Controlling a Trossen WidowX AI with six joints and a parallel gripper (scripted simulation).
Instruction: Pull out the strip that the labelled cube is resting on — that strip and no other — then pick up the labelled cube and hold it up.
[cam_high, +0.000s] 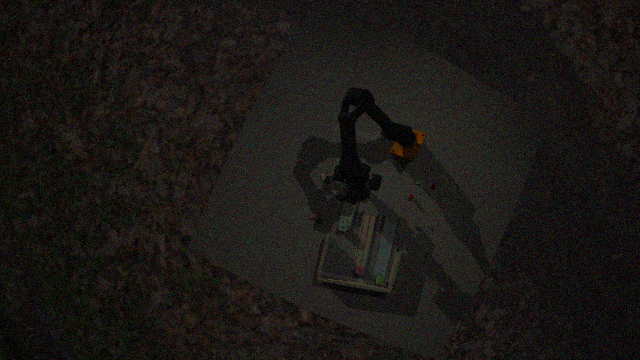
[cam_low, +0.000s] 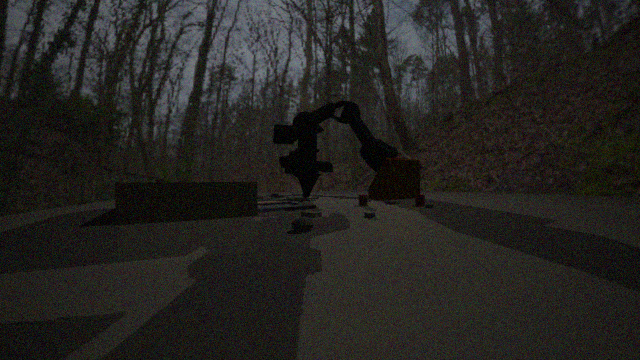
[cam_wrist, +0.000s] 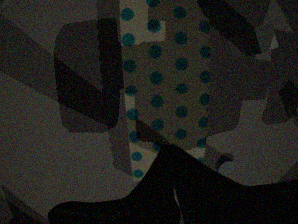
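Now: the red-lined strip 240 mm ahead of my gripper tip and 140 mm to the left of it. Round my gripper tip: grey pebble (180 mm ahead, 430 mm to the left).
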